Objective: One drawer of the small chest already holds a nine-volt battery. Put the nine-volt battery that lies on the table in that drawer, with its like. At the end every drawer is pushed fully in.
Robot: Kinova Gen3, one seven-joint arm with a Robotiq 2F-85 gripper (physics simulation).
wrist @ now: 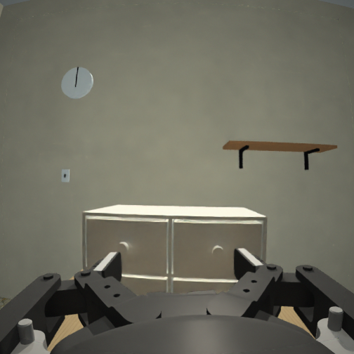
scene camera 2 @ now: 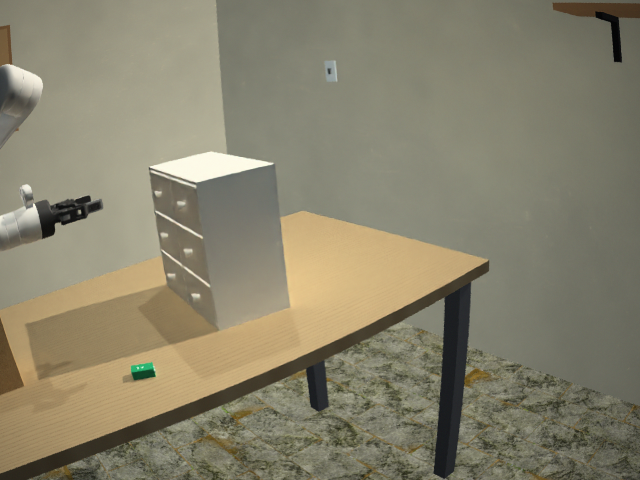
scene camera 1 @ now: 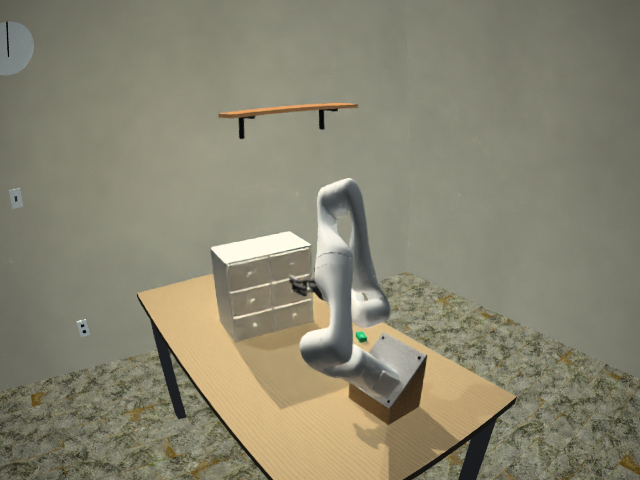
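The white chest [scene camera 1: 223,294] [scene camera 2: 242,248] [wrist: 175,211] has three rows of two drawers with round knobs. All drawers look pushed in, so the battery inside is hidden. The loose nine-volt battery [scene camera 1: 360,336] [scene camera 2: 143,370] is green and lies on the table in front of the chest, off toward one long edge; it does not show in the wrist view. My gripper [scene camera 1: 292,284] [scene camera 2: 95,201] [wrist: 177,263] is open and empty. It is level, points at the chest's front, and stands apart from it. In the wrist view the two top drawers show beyond the fingers.
The wooden table [scene camera 1: 191,341] [scene camera 2: 361,268] bears the chest and my arm's brown base block [scene camera 1: 388,408] with its sloping metal top. A wall shelf [scene camera 1: 289,109] [wrist: 280,146] hangs above and behind the chest.
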